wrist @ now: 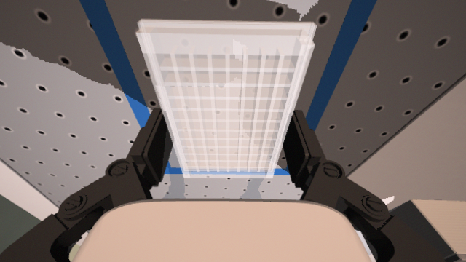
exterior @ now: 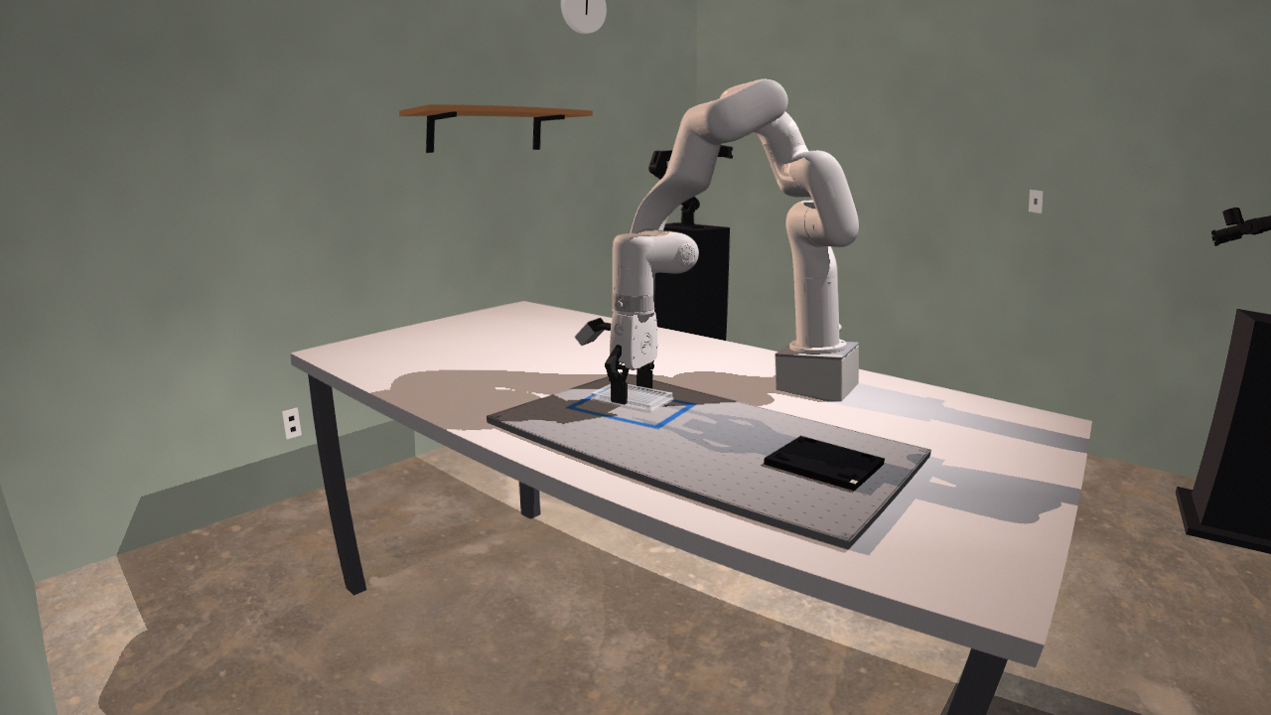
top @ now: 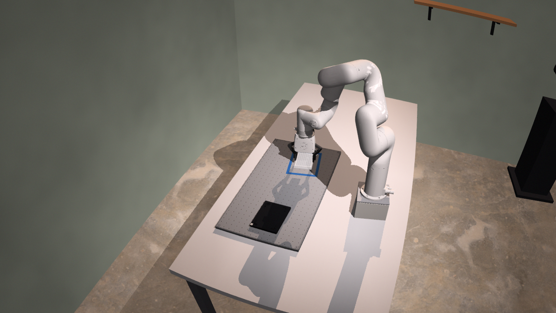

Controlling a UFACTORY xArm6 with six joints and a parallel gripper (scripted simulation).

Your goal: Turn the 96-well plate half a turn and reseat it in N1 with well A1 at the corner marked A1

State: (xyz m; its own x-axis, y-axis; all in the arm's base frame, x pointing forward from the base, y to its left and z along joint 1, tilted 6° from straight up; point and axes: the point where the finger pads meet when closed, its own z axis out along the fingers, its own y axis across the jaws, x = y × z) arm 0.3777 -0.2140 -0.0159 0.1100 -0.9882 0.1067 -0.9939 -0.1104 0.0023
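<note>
Right now my hand is 1 cm above the clear 96-well plate. Round my hand: white A1 label: 48 cm to the left, 10 cm ahead, 2 cm below; then black plate nest N1: 41 cm to the left, 4 cm ahead, 2 cm below.
</note>
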